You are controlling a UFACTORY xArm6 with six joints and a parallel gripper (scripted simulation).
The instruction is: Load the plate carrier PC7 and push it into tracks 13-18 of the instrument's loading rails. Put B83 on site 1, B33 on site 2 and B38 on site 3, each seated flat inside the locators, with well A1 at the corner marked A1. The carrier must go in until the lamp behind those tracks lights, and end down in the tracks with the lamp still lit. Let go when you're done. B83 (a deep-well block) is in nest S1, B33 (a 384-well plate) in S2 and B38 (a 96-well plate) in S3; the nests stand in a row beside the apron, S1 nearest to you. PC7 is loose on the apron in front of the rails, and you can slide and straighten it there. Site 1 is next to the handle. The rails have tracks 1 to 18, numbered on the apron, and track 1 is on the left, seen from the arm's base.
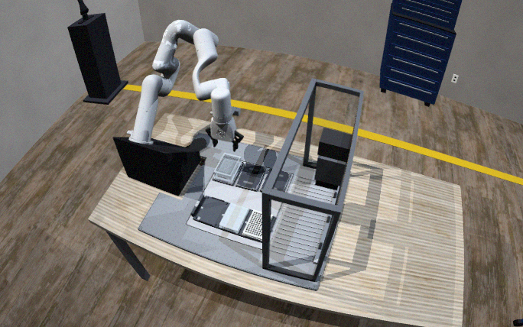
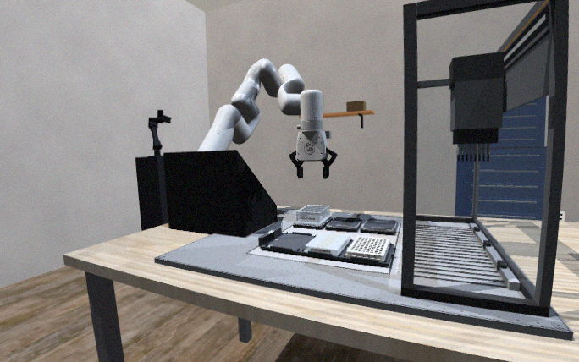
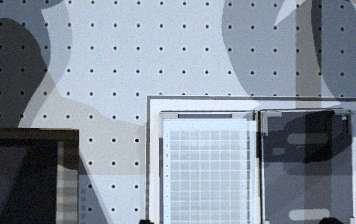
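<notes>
Right now the deep-well block B83 is 14 cm below my hand. From my hand the other things lie so: nest s2: 16 cm below, 11 cm ahead; nest s3: 22 cm ahead, 16 cm below, 1 cm to the right; dark carrier PC7: 24 cm to the right, 15 cm below, 10 cm ahead.
</notes>
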